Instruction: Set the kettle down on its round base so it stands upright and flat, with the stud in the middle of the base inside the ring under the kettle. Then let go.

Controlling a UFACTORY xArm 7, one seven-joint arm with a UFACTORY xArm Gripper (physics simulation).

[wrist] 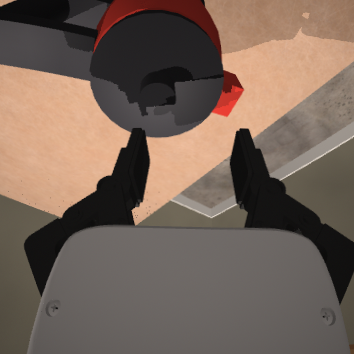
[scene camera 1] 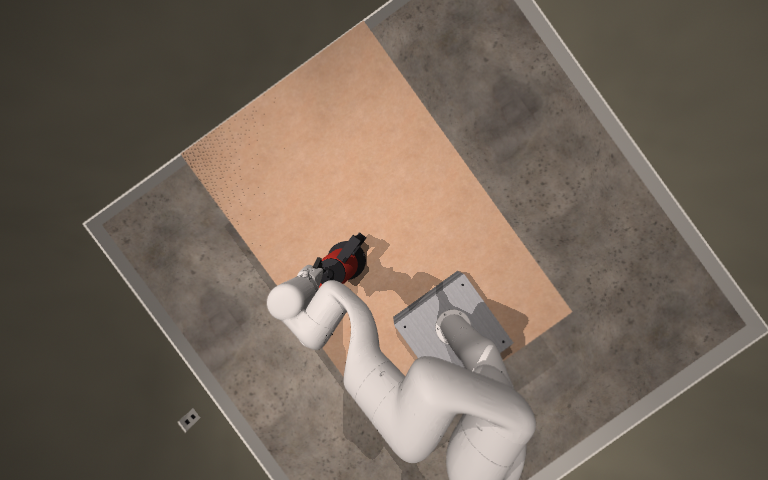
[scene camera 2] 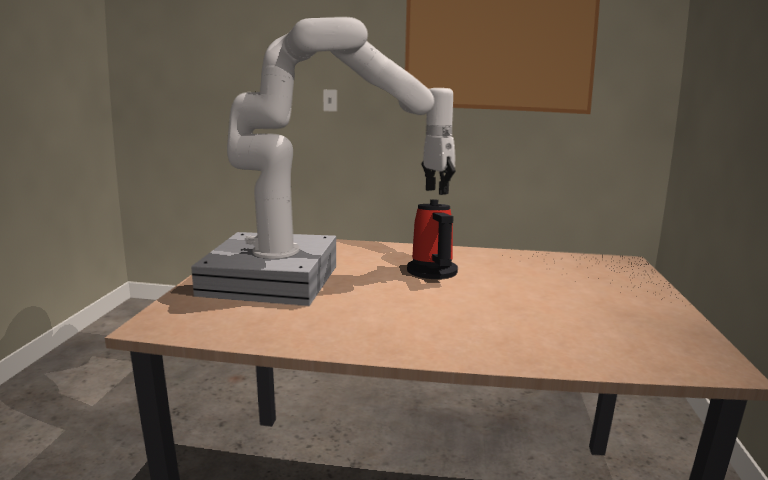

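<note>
The red kettle (scene camera 1: 353, 263) (scene camera 2: 424, 234) stands on its round black base (scene camera 2: 417, 272), looking upright in scene camera 2. Its black handle (scene camera 1: 352, 245) (scene camera 2: 445, 240) (wrist: 45, 47) sticks out to one side. In the wrist view the dark lid (wrist: 120, 55) with its knob (wrist: 157, 95) and the red spout (wrist: 230, 100) show. The gripper (scene camera 2: 437, 191) (wrist: 191, 132) is open and empty; its fingertips are a little above the lid knob, apart from the kettle. The stud and the ring are hidden under the kettle, so their fit cannot be seen.
The arm's grey mounting block (scene camera 1: 416, 328) (scene camera 2: 254, 283) stands on the wooden table (scene camera 1: 396, 169) (scene camera 2: 509, 328), near the kettle. The white arm (scene camera 1: 390, 390) (scene camera 2: 390, 67) arches over from the block. The table's edge lies close to the kettle in scene camera 1.
</note>
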